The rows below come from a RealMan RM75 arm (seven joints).
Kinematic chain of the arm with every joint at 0, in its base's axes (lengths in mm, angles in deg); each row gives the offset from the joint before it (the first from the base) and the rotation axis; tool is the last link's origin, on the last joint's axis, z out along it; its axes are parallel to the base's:
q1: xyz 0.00 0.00 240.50 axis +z
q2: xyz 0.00 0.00 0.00 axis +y
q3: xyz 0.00 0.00 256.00 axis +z
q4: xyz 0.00 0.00 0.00 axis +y
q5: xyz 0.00 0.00 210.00 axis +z
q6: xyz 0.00 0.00 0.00 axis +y
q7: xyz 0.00 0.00 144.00 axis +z
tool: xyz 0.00 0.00 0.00
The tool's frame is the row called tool.
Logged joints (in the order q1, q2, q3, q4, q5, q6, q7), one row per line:
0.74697 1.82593 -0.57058 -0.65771 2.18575 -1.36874 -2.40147
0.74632 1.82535 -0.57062 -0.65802 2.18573 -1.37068 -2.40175
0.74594 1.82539 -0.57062 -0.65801 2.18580 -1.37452 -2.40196
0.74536 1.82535 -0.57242 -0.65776 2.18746 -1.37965 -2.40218
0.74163 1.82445 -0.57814 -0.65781 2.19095 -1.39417 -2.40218
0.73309 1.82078 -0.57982 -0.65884 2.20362 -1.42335 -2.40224
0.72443 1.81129 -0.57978 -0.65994 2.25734 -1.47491 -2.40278
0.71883 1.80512 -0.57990 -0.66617 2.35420 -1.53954 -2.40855
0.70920 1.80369 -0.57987 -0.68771 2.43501 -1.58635 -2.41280
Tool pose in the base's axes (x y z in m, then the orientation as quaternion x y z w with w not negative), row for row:
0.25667 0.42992 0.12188 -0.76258 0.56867 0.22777 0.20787
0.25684 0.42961 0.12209 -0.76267 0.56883 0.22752 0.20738
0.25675 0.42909 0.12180 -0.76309 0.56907 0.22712 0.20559
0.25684 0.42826 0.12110 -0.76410 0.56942 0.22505 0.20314
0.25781 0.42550 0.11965 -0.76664 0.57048 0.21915 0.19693
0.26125 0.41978 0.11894 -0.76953 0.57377 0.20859 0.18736
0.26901 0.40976 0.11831 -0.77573 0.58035 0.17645 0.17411
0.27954 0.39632 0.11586 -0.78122 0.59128 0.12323 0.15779
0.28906 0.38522 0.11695 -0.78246 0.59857 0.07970 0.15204
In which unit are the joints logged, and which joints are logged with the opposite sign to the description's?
The joints are logged in radians. Opposite sign: q5, q7.
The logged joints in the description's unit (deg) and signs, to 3 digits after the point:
42.798 104.618 -32.692 -37.684 -125.234 -78.423 137.594
42.761 104.585 -32.694 -37.702 -125.233 -78.534 137.610
42.739 104.587 -32.694 -37.701 -125.237 -78.754 137.622
42.706 104.585 -32.797 -37.687 -125.332 -79.048 137.635
42.492 104.533 -33.125 -37.690 -125.532 -79.880 137.635
42.003 104.323 -33.221 -37.749 -126.258 -81.552 137.638
41.507 103.779 -33.219 -37.812 -129.336 -84.506 137.669
41.186 103.426 -33.226 -38.169 -134.886 -88.209 138.000
40.634 103.344 -33.224 -39.403 -139.516 -90.891 138.243

